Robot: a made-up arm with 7 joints.
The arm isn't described. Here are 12 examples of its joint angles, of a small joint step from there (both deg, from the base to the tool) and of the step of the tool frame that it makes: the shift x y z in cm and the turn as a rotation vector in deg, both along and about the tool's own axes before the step.
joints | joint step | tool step
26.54 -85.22 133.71 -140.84 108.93 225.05 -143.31 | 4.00 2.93 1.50 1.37 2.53 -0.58 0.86 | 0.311 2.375 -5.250 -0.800 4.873 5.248
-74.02 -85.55 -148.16 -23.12 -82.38 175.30 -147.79 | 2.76 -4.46 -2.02 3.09 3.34 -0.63 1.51 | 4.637 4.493 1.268 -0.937 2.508 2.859
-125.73 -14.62 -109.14 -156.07 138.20 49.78 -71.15 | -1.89 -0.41 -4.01 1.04 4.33 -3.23 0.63 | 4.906 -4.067 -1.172 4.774 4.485 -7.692
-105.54 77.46 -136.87 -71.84 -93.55 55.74 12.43 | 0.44 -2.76 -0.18 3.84 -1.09 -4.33 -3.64 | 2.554 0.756 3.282 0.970 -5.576 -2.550
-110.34 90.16 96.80 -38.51 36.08 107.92 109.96 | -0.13 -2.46 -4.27 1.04 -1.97 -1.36 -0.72 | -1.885 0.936 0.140 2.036 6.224 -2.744
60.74 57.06 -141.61 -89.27 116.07 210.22 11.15 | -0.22 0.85 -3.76 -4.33 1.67 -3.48 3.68 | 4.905 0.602 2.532 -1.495 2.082 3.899
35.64 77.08 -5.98 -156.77 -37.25 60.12 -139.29 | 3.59 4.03 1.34 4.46 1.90 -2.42 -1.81 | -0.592 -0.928 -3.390 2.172 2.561 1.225
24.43 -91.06 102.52 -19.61 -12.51 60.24 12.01 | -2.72 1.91 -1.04 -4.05 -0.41 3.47 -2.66 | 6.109 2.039 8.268 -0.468 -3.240 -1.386
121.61 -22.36 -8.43 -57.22 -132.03 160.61 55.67 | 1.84 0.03 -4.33 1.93 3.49 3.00 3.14 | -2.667 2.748 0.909 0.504 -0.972 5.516
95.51 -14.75 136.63 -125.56 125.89 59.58 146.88 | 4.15 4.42 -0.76 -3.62 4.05 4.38 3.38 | 2.944 -1.156 2.916 -3.383 -3.288 3.575
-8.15 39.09 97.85 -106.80 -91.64 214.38 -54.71 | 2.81 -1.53 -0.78 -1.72 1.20 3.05 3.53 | 3.354 -1.152 2.746 -1.323 5.023 5.281
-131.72 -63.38 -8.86 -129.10 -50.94 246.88 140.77 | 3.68 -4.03 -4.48 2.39 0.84 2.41 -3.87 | 1.466 -6.883 -3.849 9.354 -0.009 -5.657
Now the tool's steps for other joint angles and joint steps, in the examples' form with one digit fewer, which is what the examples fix.
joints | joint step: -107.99 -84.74 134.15 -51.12 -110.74 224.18 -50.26 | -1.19 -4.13 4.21 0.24 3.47 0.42 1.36
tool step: 5.02 2.02 6.70 -5.59 2.40 5.93
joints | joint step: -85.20 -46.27 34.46 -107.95 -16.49 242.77 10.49 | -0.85 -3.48 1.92 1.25 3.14 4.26 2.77
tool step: 4.14 -3.33 1.09 1.18 7.92 2.50
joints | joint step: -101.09 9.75 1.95 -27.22 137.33 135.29 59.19 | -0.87 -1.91 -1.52 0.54 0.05 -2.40 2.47
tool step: -4.90 -0.27 1.48 -2.83 -1.94 -0.75
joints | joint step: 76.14 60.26 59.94 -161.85 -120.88 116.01 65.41 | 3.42 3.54 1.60 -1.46 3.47 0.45 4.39
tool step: 0.07 -4.80 -3.10 6.01 -0.24 1.31
